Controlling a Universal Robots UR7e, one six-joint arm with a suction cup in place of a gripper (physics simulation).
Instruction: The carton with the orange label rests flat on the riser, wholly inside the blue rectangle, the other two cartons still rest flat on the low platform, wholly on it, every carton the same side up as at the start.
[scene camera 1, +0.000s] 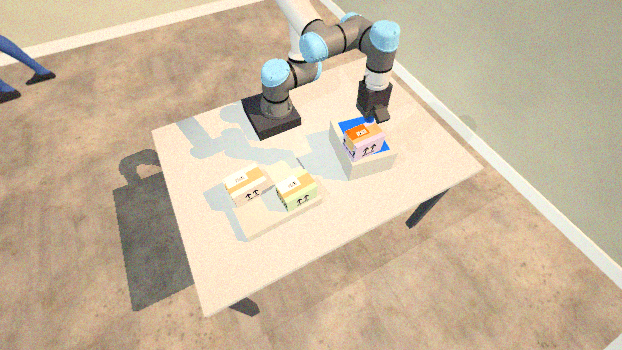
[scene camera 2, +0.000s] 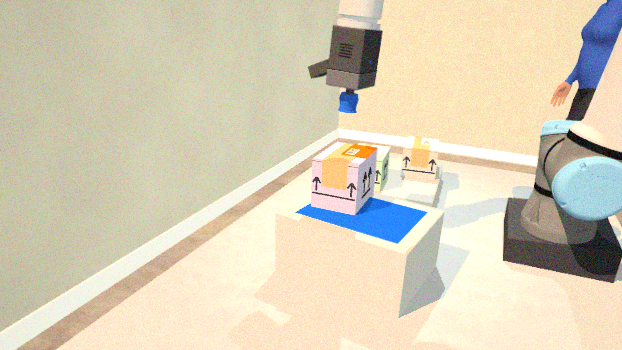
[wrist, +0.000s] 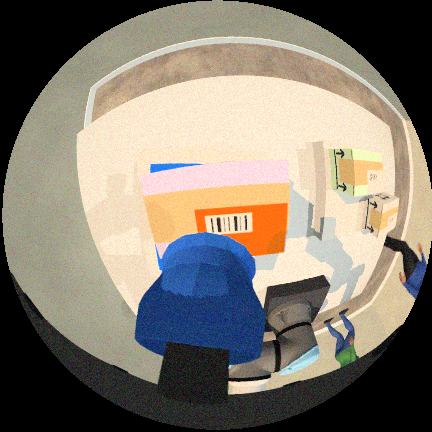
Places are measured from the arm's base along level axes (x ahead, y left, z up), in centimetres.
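Pixels of known places: end effector, tool point: (scene camera 1: 369, 119) (scene camera 2: 347, 111) (wrist: 207, 273); arm's base, origin of the base link: (scene camera 1: 276, 107) (scene camera 2: 557, 226) (wrist: 288, 313).
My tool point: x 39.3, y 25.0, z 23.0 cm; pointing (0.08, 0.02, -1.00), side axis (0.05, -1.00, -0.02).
For each thing: its top centre in the pictures, then the offset to it from my tool point. Level surfaces: height alone.
- pink carton with the orange label, middle of its top: (wrist: 215, 215) (scene camera 2: 346, 152) (scene camera 1: 365, 133) dy +0.2, dx -0.5, dz -7.9 cm
- riser, middle of its top: (wrist: 195, 228) (scene camera 2: 362, 212) (scene camera 1: 363, 135) dy +3.8, dx -6.4, dz -17.4 cm
- blue rectangle, middle of its top: (scene camera 2: 362, 212) (scene camera 1: 363, 135) dy +3.8, dx -6.4, dz -17.4 cm
- green carton, middle of its top: (wrist: 370, 172) (scene camera 2: 370, 151) (scene camera 1: 296, 185) dy -29.7, dx +7.8, dz -16.2 cm
- cream carton, middle of its top: (scene camera 2: 422, 142) (wrist: 389, 216) (scene camera 1: 244, 179) dy -47.2, dx -0.7, dz -16.4 cm
- low platform, middle of its top: (scene camera 2: 395, 175) (wrist: 363, 190) (scene camera 1: 272, 192) dy -38.6, dx +3.3, dz -24.6 cm
- table, its level: dz -29.5 cm
The pink carton with the orange label (scene camera 1: 364, 140) (scene camera 2: 340, 180) (wrist: 240, 225) sits flat and upright on the riser (scene camera 1: 372, 166) (scene camera 2: 340, 265). It stands on the blue rectangle (scene camera 1: 352, 123) (scene camera 2: 392, 220) (wrist: 172, 168), close to its far edge; whether it is wholly inside is hard to tell there. My blue suction cup (scene camera 1: 369, 120) (scene camera 2: 348, 111) (wrist: 207, 245) is open and empty, with a gap above the carton in scene camera 2. The green carton (scene camera 1: 299, 192) (scene camera 2: 384, 167) (wrist: 355, 172) and the cream carton (scene camera 1: 247, 186) (scene camera 2: 420, 160) (wrist: 382, 215) rest upright on the low platform (scene camera 1: 260, 225).
The arm's dark base (scene camera 1: 270, 125) (scene camera 2: 560, 250) (wrist: 297, 295) stands on the table (scene camera 1: 225, 280), beside the riser. A wall (scene camera 1: 525, 75) (scene camera 2: 150, 125) runs past the table's side. A person in blue (scene camera 1: 22, 57) (scene camera 2: 602, 45) is on the floor beyond the table.
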